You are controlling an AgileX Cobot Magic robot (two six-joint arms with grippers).
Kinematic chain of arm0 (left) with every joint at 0, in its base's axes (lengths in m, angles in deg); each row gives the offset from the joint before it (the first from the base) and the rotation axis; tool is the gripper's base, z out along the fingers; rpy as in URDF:
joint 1: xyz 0 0 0.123 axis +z
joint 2: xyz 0 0 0 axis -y
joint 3: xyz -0.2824 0 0.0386 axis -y
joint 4: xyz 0.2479 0 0.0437 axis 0.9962 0 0.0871
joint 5: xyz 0 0 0 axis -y
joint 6: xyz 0.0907 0 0.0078 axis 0.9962 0 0.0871
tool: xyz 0 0 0 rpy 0 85 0
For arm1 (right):
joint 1: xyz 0 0 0.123 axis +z
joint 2: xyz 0 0 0 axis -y
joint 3: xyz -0.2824 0 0.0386 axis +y
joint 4: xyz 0.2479 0 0.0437 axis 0.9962 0 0.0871
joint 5: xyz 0 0 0 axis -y
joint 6: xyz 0.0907 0 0.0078 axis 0.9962 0 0.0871
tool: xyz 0 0 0 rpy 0 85 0
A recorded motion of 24 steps. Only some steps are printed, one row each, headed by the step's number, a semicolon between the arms.
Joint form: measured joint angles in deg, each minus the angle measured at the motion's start. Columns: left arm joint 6, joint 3, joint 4, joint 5, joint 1, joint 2; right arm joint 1, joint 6, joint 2, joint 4, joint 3, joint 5.
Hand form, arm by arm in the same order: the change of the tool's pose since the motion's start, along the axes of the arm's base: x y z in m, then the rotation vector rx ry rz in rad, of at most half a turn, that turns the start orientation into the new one. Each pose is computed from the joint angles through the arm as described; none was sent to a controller.
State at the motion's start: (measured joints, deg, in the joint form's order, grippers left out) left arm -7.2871 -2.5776 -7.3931 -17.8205 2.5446 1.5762; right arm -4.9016 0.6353 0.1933 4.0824 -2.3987 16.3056
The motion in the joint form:
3: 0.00 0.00 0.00 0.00 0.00 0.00; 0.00 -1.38 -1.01 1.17 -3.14 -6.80
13: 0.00 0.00 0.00 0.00 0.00 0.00; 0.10 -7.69 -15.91 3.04 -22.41 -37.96
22: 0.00 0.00 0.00 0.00 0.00 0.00; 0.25 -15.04 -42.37 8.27 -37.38 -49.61
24: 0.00 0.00 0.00 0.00 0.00 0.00; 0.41 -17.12 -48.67 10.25 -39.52 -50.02
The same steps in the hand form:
3: 0.0000 0.0000 0.0000 0.0000 0.0000 0.0000; 0.0013 0.0003 0.0072 0.0033 0.0816 0.0038
13: 0.0000 0.0000 0.0000 0.0000 0.0000 0.0000; 0.0207 0.0044 0.0549 -0.0503 0.5503 0.0550
22: 0.0000 0.0000 0.0000 0.0000 0.0000 0.0000; 0.0986 0.0048 0.0769 -0.0694 0.9400 0.1549
24: 0.0000 0.0000 0.0000 0.0000 0.0000 0.0000; 0.1216 0.0052 0.0718 -0.0660 1.0128 0.1854

